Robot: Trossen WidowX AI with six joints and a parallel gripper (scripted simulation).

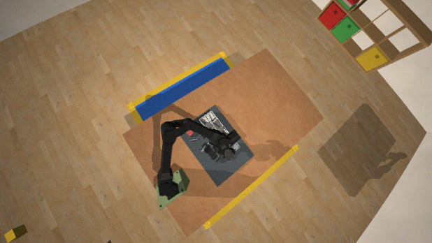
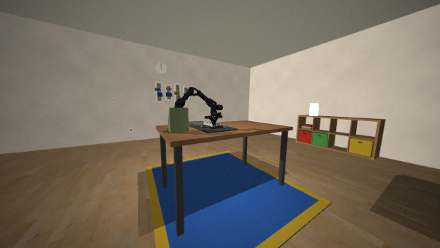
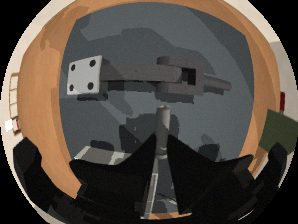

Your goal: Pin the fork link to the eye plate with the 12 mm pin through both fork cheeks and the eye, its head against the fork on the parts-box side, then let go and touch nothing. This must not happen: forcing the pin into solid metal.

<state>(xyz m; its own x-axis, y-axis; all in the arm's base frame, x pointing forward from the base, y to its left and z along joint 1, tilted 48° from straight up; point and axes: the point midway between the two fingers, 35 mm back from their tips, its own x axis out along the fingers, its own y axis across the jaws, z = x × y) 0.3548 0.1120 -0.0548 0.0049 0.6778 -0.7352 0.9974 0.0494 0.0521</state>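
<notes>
Now: hand 1 cm past the grey mat, 4 cm to the right of it and 6 cm above it. Round my hand: grey pin: 1 cm to the right, 3 cm below; pale block: 9 cm ahead, 6 cm to the right, 4 cm below; white parts box: 5 cm ahead, 14 cm to the left, 5 cm below.
</notes>
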